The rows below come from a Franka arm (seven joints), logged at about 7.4 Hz.
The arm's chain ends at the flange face. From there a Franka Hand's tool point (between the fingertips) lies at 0.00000 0.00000 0.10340 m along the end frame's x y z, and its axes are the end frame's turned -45 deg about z.
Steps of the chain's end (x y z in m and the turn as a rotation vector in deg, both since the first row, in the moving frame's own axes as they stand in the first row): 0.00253 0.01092 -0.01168 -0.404 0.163 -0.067; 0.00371 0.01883 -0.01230 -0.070 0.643 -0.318; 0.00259 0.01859 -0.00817 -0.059 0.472 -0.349; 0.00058 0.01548 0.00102 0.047 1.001 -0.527; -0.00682 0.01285 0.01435 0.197 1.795 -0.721; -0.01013 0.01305 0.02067 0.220 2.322 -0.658; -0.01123 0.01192 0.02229 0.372 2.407 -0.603; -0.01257 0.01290 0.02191 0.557 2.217 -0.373; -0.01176 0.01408 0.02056 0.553 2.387 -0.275; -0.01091 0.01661 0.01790 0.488 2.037 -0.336
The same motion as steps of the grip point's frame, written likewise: -0.00624 0.01023 -0.01168 -0.401 -0.170 -0.067; -0.00996 0.01685 -0.01231 -0.504 0.405 -0.318; -0.01078 0.01565 -0.00817 -0.375 0.292 -0.349; -0.00919 0.01257 0.00100 -0.675 0.741 -0.527; -0.01135 0.00629 0.01430 -1.130 1.409 -0.721; -0.01313 0.00473 0.02058 -1.486 1.797 -0.658; -0.01281 0.00307 0.02220 -1.439 1.965 -0.603; -0.01446 0.00234 0.02183 -1.174 1.962 -0.373; -0.01452 0.00397 0.02047 -1.297 2.079 -0.275; -0.01623 0.00600 0.01783 -1.095 1.785 -0.336
